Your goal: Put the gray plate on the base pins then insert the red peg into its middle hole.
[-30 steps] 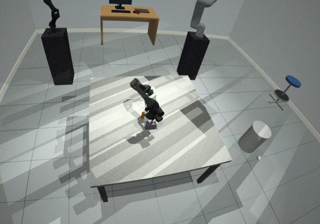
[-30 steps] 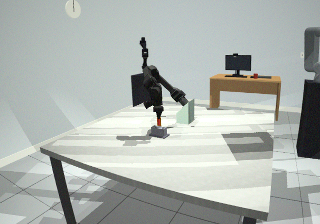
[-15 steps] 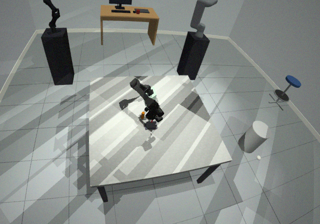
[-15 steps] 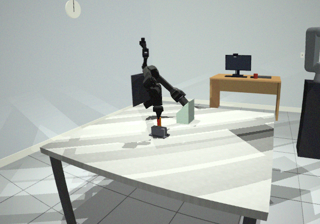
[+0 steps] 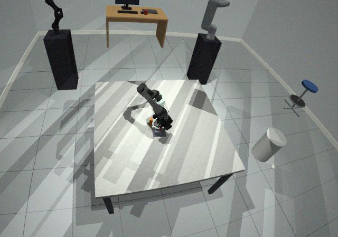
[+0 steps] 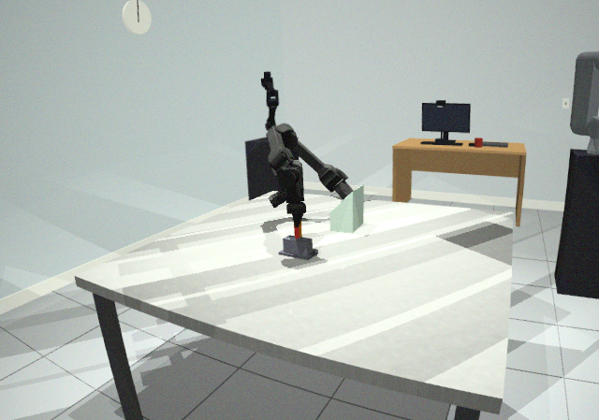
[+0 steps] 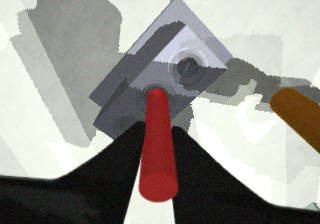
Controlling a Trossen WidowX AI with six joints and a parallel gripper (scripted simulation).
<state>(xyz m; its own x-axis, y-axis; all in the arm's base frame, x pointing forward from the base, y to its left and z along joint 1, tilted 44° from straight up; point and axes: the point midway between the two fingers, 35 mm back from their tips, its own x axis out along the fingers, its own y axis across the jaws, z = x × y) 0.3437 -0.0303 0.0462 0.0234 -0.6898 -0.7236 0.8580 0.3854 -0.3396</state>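
The red peg lies right at my gripper tip. From my gripper tip the other things lie so: gray plate 60 mm below; orange cylinder 120 mm behind, 60 mm to the right, 60 mm below; pin base 90 mm below.
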